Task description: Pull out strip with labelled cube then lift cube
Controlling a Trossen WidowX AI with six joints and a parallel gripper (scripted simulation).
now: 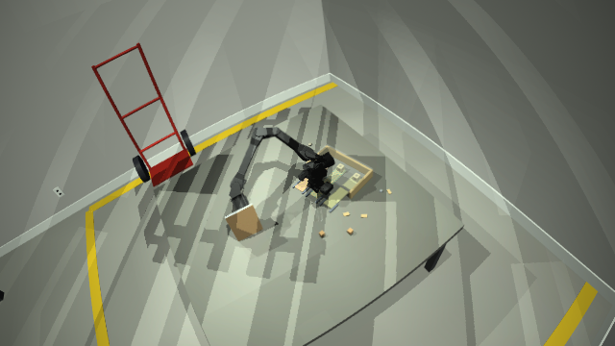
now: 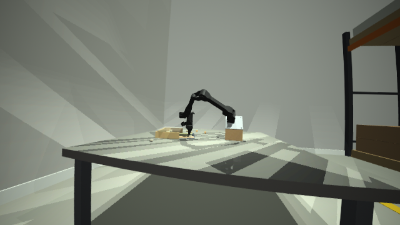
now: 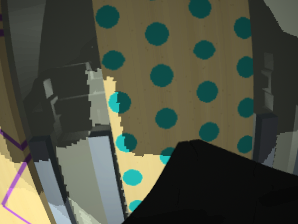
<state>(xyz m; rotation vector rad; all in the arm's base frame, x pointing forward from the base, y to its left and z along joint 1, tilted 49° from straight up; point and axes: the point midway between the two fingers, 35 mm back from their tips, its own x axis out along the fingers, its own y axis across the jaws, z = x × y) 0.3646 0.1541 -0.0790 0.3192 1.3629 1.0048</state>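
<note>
Right now the pale strip is 80 mm to the right of my gripper tip and 70 mm ahead of it.
</note>
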